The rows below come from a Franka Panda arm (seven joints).
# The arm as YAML. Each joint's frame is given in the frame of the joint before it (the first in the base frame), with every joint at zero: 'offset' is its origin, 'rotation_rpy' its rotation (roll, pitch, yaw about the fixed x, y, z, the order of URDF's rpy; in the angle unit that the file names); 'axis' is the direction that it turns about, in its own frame. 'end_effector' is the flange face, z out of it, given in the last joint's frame.
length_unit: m
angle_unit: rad
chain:
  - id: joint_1
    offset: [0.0, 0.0, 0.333]
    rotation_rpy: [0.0, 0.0, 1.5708]
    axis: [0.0, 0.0, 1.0]
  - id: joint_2
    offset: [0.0, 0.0, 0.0]
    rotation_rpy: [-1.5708, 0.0, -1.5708]
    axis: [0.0, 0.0, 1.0]
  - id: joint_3
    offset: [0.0, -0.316, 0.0]
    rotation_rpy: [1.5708, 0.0, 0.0]
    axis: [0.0, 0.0, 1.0]
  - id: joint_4
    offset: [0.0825, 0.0, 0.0]
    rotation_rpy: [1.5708, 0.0, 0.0]
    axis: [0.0, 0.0, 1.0]
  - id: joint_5
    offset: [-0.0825, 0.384, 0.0]
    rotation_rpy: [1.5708, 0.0, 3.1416]
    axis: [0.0, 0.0, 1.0]
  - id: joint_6
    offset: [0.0, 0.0, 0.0]
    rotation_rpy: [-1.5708, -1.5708, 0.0]
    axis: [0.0, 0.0, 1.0]
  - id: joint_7
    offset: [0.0, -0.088, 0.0]
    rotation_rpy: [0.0, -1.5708, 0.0]
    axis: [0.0, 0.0, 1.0]
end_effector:
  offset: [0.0, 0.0, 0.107]
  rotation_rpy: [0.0, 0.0, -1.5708]
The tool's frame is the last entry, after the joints.
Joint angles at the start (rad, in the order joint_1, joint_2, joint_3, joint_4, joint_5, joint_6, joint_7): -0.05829 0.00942 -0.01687 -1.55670 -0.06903 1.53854 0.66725
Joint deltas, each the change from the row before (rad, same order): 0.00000 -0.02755 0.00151 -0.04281 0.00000 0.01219 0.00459; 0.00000 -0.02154 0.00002 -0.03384 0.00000 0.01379 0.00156; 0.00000 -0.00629 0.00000 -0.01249 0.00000 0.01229 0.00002; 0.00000 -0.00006 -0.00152 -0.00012 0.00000 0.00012 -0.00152; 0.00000 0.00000 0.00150 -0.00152 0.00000 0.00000 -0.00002; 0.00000 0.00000 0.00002 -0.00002 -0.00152 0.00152 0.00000; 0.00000 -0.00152 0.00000 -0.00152 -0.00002 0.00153 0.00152; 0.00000 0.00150 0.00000 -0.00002 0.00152 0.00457 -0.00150
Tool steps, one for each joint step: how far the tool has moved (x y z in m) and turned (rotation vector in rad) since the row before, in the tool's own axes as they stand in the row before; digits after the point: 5 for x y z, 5 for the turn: -0.00668 0.00394 0.00405 -0.00153 -0.00253 0.00202; -0.00456 0.00335 0.00321 0.00120 0.00099 0.00067; -0.00076 0.00041 0.00146 0.00388 0.00471 -0.00041; 0.00051 0.00067 0.00007 0.00006 -0.00010 -0.00001; -0.00057 -0.00067 0.00066 -0.00096 -0.00104 -0.00162; 0.00022 0.00002 -0.00013 -0.00026 0.00212 -0.00003; -0.00024 0.00021 -0.00023 0.00096 0.00119 0.00152; 0.00059 -0.00075 0.00040 0.00307 0.00146 -0.00159
